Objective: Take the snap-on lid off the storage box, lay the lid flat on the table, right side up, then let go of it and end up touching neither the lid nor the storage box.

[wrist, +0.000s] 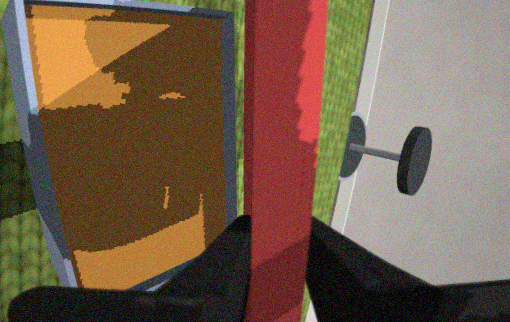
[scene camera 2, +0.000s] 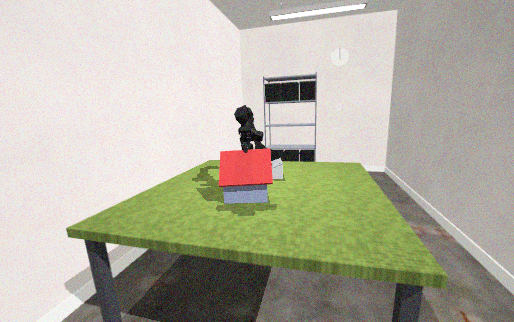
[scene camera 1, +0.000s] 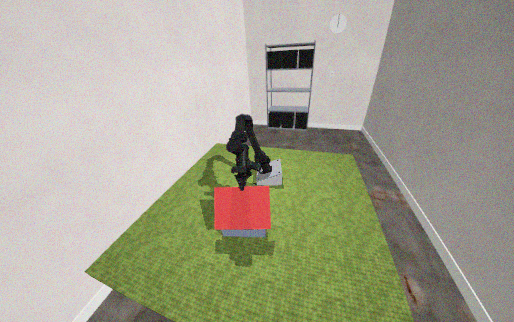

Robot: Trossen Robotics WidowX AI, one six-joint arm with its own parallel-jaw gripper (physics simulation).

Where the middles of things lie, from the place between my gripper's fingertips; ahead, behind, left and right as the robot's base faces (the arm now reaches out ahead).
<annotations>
The red lid (scene camera 1: 234, 209) is 50 mm ahead of my hand and 60 mm below it.
</annotations>
